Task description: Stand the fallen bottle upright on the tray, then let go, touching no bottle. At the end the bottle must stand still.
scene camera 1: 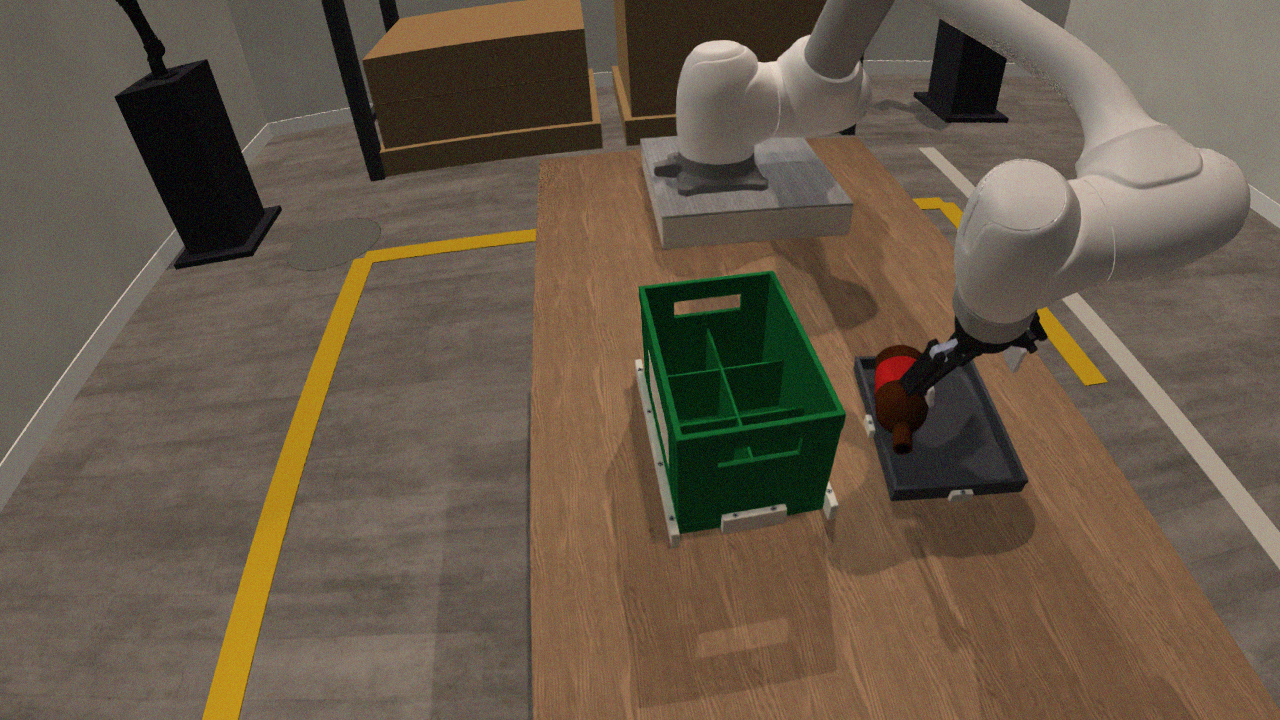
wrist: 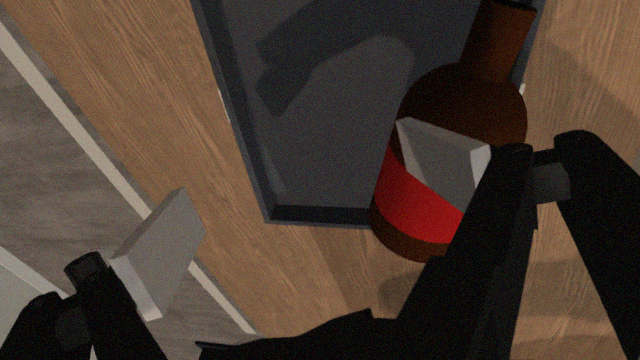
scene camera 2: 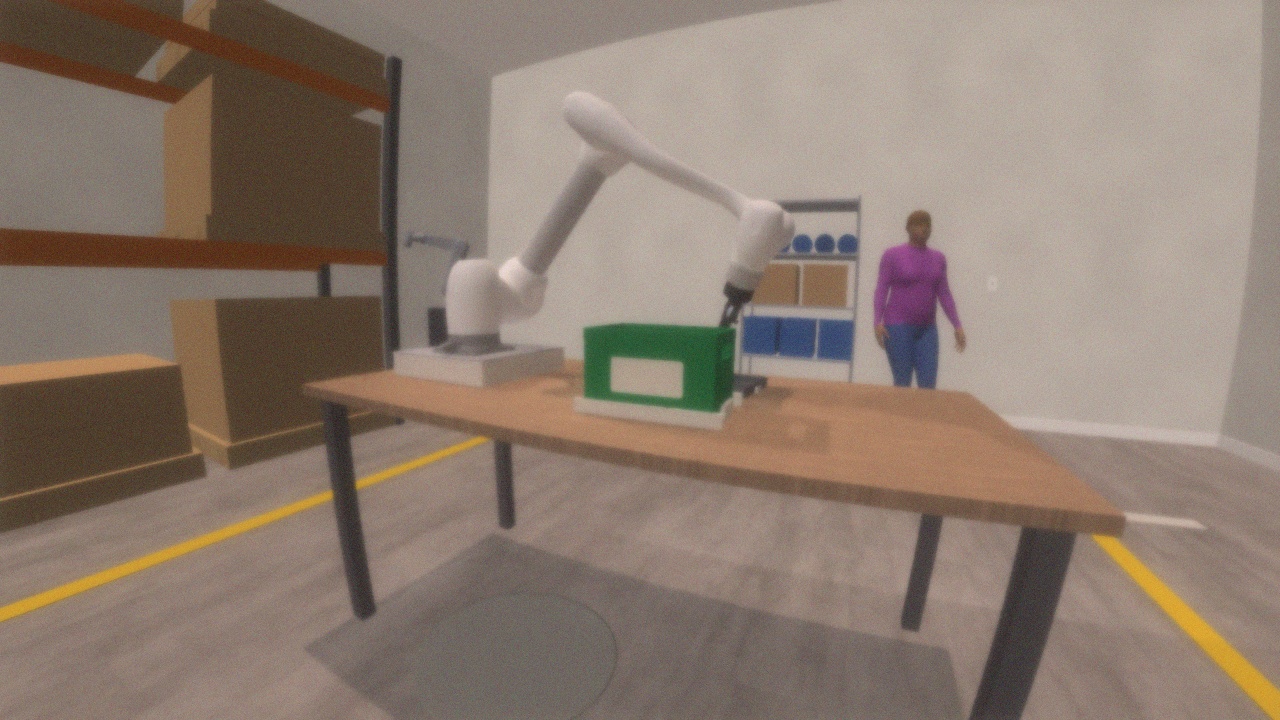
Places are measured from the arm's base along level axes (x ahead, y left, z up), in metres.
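Pixels of known places: gripper, fingertip midpoint: (scene camera 1: 968,380) (wrist: 296,178); arm's base, origin of the base link: (scene camera 1: 716,173) (scene camera 2: 474,351).
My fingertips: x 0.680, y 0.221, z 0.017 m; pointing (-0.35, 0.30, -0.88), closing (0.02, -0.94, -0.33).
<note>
For each thing: its top centre in the pictures, then the offset to it from my fingertips. "spot": a spot on its surface instead. Level surfaces: height alone.
- brown bottle, middle of its top: (wrist: 463,188) (scene camera 1: 908,380) dx -0.014, dy -0.088, dz +0.000 m
- dark tray, surface spot: (wrist: 320,150) spot: dx -0.046, dy +0.011, dz -0.083 m
- green crate, middle of its top: (scene camera 1: 732,343) (scene camera 2: 662,327) dx -0.028, dy -0.332, dz +0.087 m
- wooden table, its level: dz -0.089 m
The brown bottle (scene camera 1: 900,407) (wrist: 465,107) with a red label lies over the left part of the dark tray (scene camera 1: 966,447) (wrist: 320,150), its neck toward the tray's front end. In the wrist view its base overlaps the tray's end rim; I cannot tell whether it rests on that rim. My gripper (scene camera 1: 971,371) (wrist: 296,178) is open with nothing between its fingers. One finger is over the bottle's side and hides part of the label; contact cannot be told. The other finger is out past the tray's right side. In scene camera 2 the crate hides the bottle.
A green crate (scene camera 1: 753,474) (scene camera 2: 659,344) with inner dividers stands left of the tray on the wooden table (scene camera 1: 590,582) (scene camera 2: 850,447), held by white corner strips. The robot's base block (scene camera 1: 756,223) is at the back. A person (scene camera 2: 913,286) stands beyond the table.
</note>
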